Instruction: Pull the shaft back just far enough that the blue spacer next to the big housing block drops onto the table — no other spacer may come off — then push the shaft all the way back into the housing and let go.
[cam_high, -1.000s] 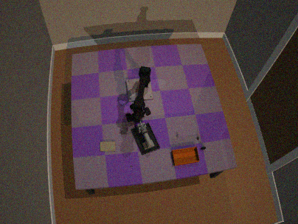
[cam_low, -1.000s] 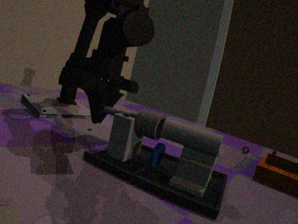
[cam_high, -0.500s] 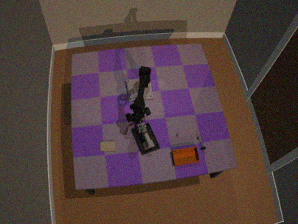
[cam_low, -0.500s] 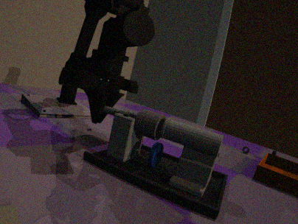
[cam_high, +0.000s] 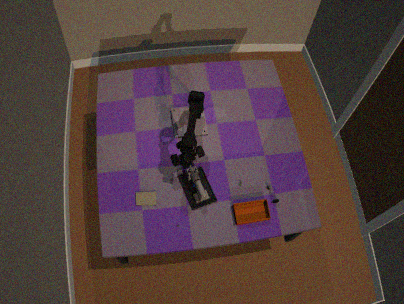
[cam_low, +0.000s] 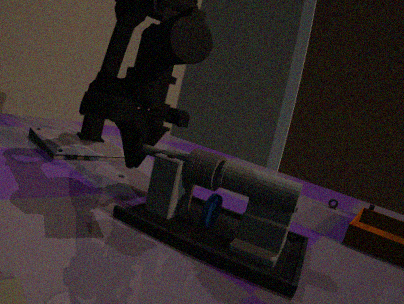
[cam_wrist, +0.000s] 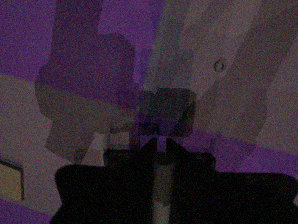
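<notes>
My gripper tip is 60 mm short of the shaft, 30 mm to the right of it and 30 mm below it. The rest, counted from my gripper tip: beige card (230 mm ahead, 220 mm to the right, 40 mm below); then orange tray (390 mm to the left, 270 mm ahead, 40 mm below); then blue spacer (130 mm ahead, 60 mm to the left, 20 mm below).
</notes>
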